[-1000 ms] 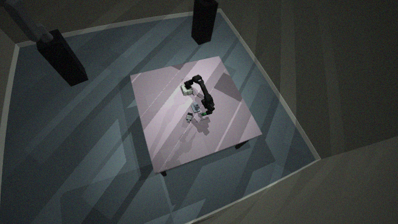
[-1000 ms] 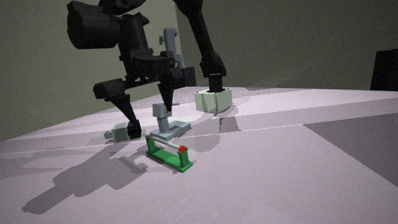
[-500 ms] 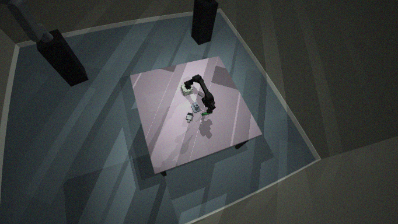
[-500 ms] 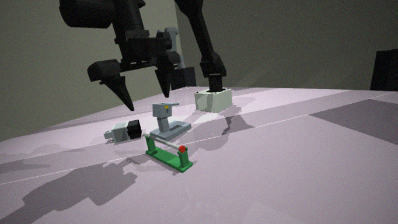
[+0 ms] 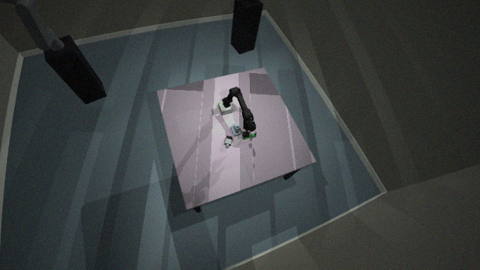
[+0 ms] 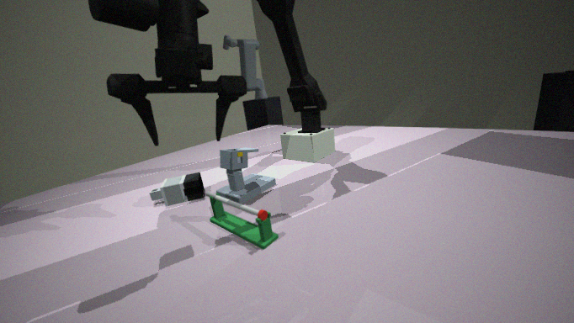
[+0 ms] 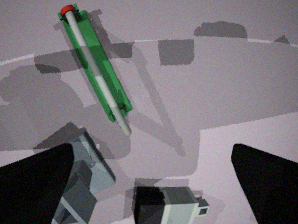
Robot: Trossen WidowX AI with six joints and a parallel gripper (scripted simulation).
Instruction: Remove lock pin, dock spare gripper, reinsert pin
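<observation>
Right now the spare gripper is 150 mm to the right of my gripper tip, 120 mm below it and 50 mm behind it. The rest, counted from my gripper tip: grey mount: 120 mm behind, 90 mm below, 20 mm to the right; then green cradle: 120 mm below, 70 mm to the left, 10 mm behind.
</observation>
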